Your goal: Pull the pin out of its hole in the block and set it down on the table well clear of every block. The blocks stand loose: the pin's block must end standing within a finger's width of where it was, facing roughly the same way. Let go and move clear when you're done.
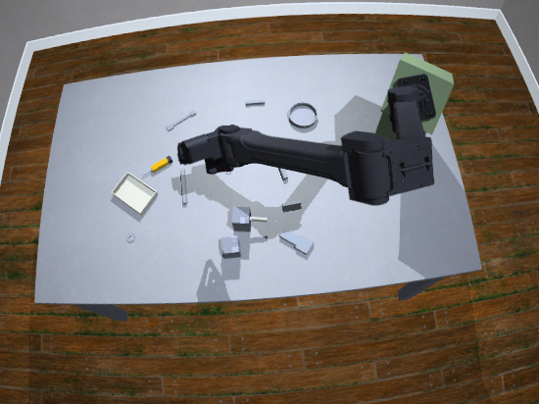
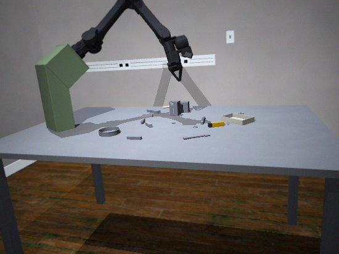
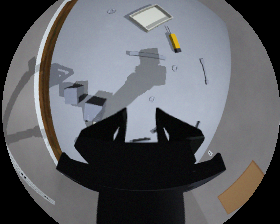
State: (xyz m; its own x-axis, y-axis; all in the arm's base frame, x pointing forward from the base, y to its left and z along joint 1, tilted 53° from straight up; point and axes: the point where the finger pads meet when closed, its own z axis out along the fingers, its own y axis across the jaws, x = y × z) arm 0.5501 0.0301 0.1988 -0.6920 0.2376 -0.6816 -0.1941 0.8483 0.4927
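Now: the pale pin 11 cm behind my hand, 9 cm to the left of it and 17 cm below it. Also, from my hand: long bar (13 cm ahead, 2 cm to the right, 21 cm below); white tray (29 cm ahead, 2 cm to the left, 21 cm below); grey block (8 cm behind, 9 cm to the left, 17 cm below).
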